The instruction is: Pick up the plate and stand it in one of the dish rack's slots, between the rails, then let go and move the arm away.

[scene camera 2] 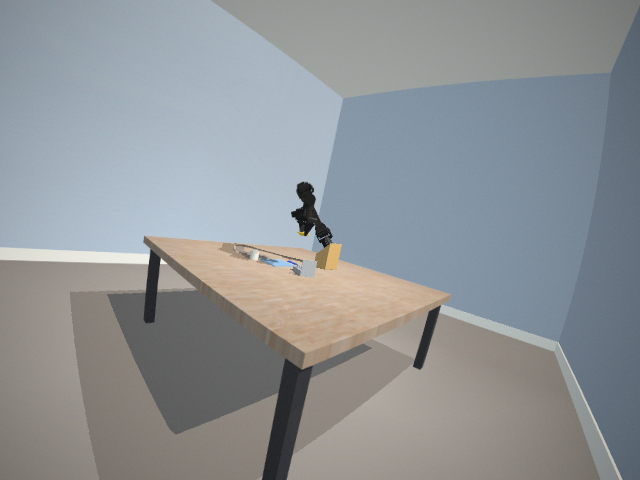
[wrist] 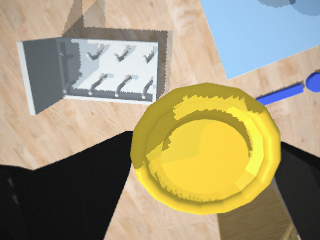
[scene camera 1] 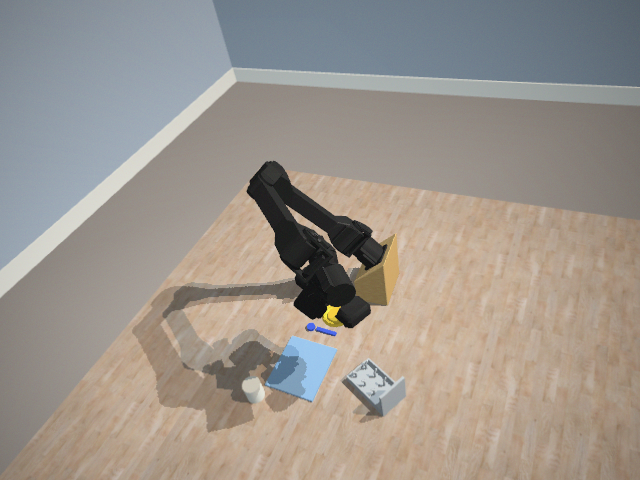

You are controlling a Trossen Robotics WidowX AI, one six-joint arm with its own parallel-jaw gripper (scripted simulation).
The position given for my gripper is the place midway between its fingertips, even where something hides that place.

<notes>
My gripper (scene camera 1: pixel 337 317) holds a yellow plate (wrist: pixel 207 148). I also see a grey dish rack (scene camera 1: pixel 378 388) and a light blue mat (scene camera 1: pixel 301 368).
The grey dish rack shows as well in the wrist view (wrist: pixel 126 71). My gripper is seen too in the wrist view (wrist: pixel 201 144).
</notes>
